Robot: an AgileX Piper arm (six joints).
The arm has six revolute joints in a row. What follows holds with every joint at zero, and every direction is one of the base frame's.
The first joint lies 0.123 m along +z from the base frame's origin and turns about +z.
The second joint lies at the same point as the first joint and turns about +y.
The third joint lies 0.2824 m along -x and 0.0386 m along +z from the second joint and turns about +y.
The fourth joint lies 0.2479 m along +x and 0.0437 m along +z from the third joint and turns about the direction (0.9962, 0, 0.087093).
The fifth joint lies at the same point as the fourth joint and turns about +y.
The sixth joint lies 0.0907 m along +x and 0.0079 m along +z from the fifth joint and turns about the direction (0.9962, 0, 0.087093).
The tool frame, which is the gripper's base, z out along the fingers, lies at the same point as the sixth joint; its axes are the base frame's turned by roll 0, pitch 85.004 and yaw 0 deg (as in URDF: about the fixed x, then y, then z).
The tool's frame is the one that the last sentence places.
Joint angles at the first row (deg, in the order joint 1, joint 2, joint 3, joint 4, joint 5, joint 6):
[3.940, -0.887, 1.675, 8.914, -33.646, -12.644]
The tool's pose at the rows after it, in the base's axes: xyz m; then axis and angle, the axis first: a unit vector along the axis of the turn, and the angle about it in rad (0 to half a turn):
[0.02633 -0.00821 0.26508 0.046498 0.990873 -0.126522 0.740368]
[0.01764 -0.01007 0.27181 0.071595 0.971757 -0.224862 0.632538]
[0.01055 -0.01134 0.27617 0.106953 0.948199 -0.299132 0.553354]
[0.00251 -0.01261 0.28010 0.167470 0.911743 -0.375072 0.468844]
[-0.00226 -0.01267 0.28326 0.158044 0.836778 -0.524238 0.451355]
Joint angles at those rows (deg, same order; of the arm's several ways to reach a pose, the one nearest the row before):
[3.943, -0.888, 1.676, 9.024, -44.474, -13.627]
[3.944, -0.887, 1.676, 9.095, -51.495, -15.834]
[3.946, -0.890, 1.674, 9.096, -56.787, -16.676]
[3.932, -0.888, 1.675, 9.089, -62.480, -16.711]
[3.947, -0.984, 1.355, 8.700, -65.056, -19.932]

